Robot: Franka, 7 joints.
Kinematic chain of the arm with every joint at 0, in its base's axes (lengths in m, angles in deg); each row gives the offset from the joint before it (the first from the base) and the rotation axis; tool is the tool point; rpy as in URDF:
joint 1: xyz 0 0 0.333 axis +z
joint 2: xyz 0 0 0 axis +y
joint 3: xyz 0 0 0.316 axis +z
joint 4: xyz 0.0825 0 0 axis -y
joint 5: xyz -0.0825 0 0.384 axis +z
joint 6: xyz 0 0 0 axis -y
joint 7: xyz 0.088 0 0 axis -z
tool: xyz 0 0 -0.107 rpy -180 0 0
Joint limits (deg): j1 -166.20..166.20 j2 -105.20..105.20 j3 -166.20..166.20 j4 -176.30..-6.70 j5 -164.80..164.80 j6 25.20..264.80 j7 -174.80..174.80
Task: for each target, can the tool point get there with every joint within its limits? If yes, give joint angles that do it. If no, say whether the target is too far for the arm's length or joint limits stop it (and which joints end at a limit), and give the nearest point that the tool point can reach.
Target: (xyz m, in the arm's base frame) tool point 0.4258 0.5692 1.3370
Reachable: no: too far | nearest point 0.2969 0.3969 1.0332 | short by 0.372 m
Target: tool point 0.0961 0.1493 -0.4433
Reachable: no: joint limits stop it (at a limit: joint 2) | nearest point 0.1045 0.1624 -0.3531 | short by 0.092 m
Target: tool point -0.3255 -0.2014 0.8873
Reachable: yes | joints -77.85 -27.47 -54.13 -73.76 44.51 75.25 -132.74
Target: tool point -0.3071 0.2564 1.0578
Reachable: yes | joints -128.06 -12.90 -76.28 -55.04 -48.77 169.55 -144.36
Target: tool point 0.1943 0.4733 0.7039
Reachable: yes | joints 45.63 -5.34 32.34 -109.87 -125.83 65.01 -110.05
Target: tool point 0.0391 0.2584 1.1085
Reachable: yes | joints 80.52 -11.99 3.86 -44.28 -25.60 116.90 80.06
